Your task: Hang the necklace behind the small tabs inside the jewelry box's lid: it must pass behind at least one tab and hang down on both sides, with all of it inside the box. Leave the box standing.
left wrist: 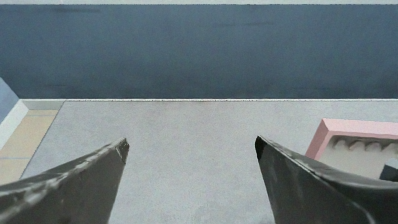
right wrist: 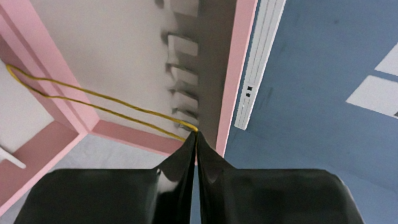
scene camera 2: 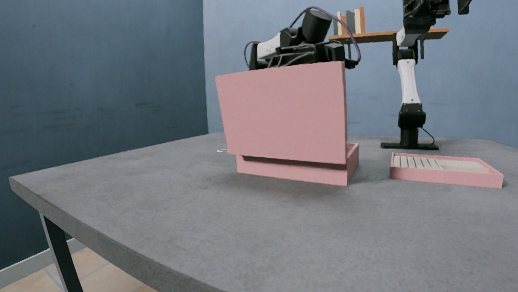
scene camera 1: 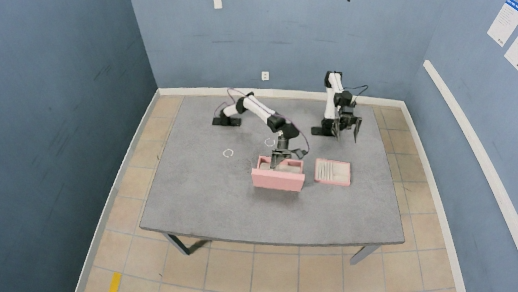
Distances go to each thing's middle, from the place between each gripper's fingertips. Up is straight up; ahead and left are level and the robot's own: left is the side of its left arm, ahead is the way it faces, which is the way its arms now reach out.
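My left hand is 30 mm short of the pink jewelry box [scene camera 1: 282, 178] and 320 mm to the left of it, and it is also 250 mm above it. Counted from my right hand, the pink jewelry box is 40 mm to the left, 70 mm behind and 100 mm below. Going by its middle, the pink jewelry box is nearer to my right hand than to my left hand.
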